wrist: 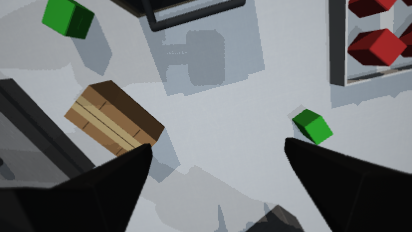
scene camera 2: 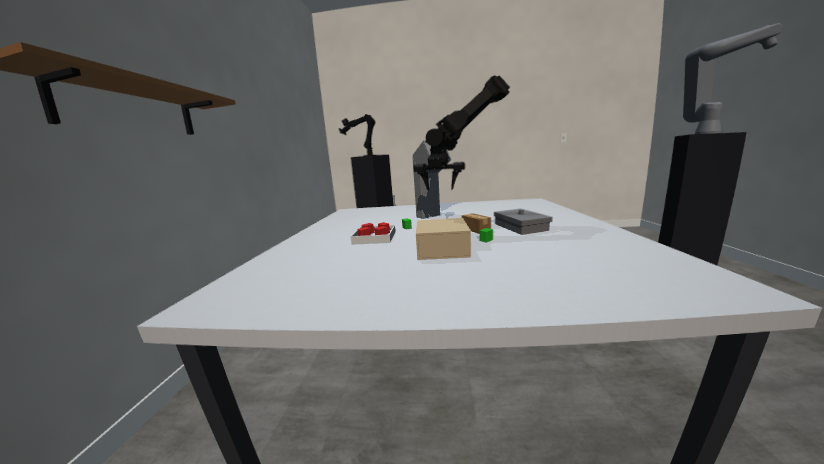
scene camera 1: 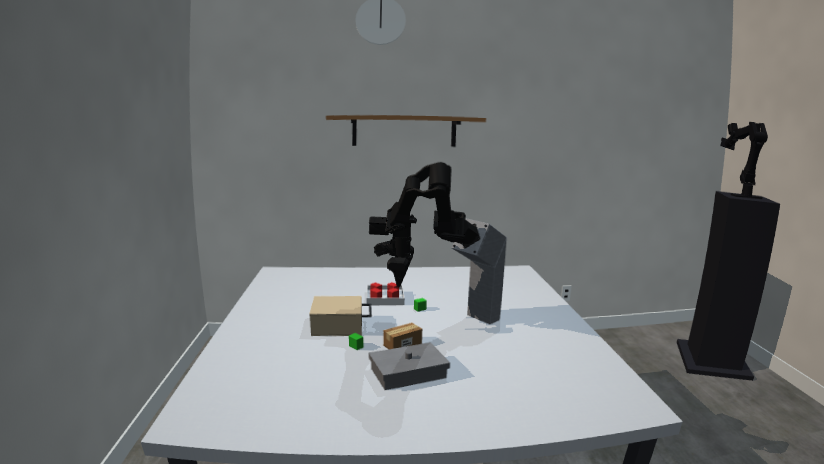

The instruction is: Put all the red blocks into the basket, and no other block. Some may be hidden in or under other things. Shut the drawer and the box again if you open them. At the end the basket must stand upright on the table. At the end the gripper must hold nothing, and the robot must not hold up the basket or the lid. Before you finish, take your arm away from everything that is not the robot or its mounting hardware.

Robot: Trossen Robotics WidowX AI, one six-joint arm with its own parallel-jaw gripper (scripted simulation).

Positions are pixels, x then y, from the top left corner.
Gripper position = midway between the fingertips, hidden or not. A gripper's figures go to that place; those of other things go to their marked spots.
The gripper (wrist: 218, 146): 0.12 m from the lens. A brown crate (wrist: 105, 112) is 0.25 m from the lens.
